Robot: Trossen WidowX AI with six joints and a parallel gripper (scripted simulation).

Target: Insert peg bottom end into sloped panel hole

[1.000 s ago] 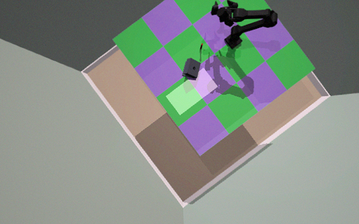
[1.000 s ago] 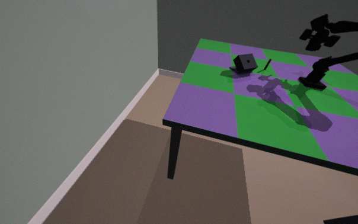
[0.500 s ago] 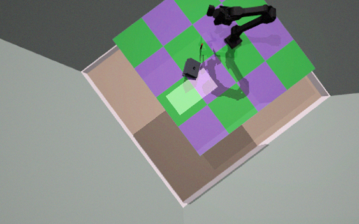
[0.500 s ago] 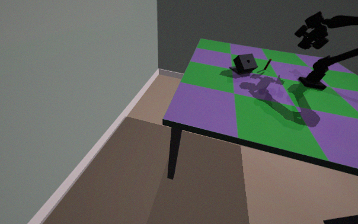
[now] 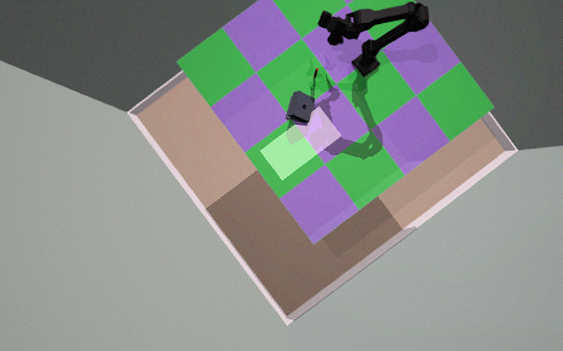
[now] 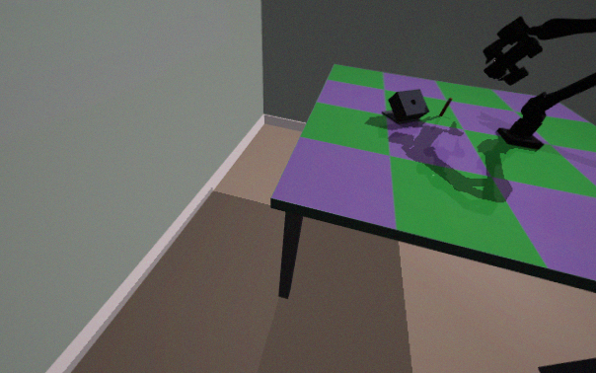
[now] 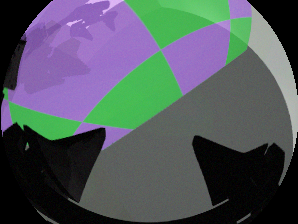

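My gripper tip is 150 mm short of the red peg, 140 mm to the right of it and 120 mm above it. The rest, counted from my gripper tip: dark sloped panel 340 mm ahead, 250 mm to the left, 120 mm below.
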